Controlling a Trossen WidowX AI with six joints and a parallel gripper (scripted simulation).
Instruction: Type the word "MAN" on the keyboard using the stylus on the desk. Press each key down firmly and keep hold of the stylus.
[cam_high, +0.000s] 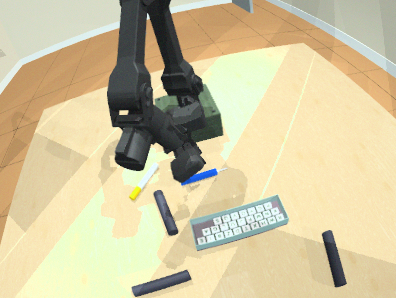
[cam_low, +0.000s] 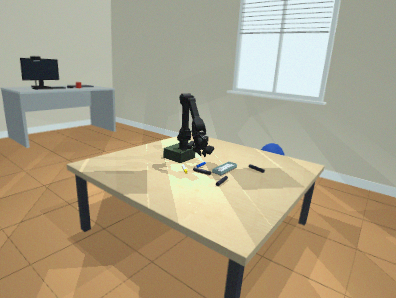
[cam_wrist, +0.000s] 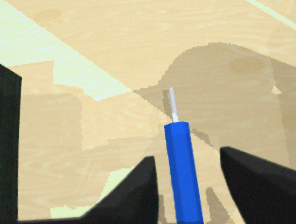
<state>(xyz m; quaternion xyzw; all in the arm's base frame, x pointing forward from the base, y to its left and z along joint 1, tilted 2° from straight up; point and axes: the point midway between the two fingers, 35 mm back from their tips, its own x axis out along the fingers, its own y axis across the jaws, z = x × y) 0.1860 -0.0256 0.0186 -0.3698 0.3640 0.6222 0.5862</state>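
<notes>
My gripper tip is now 60 mm above the blue stylus and 10 mm to the right of it. Round my gripper tip: grey stylus tip: 60 mm below, 50 mm to the left; white pen with yellow cap: 160 mm to the right, 60 mm below, 20 mm behind.
</notes>
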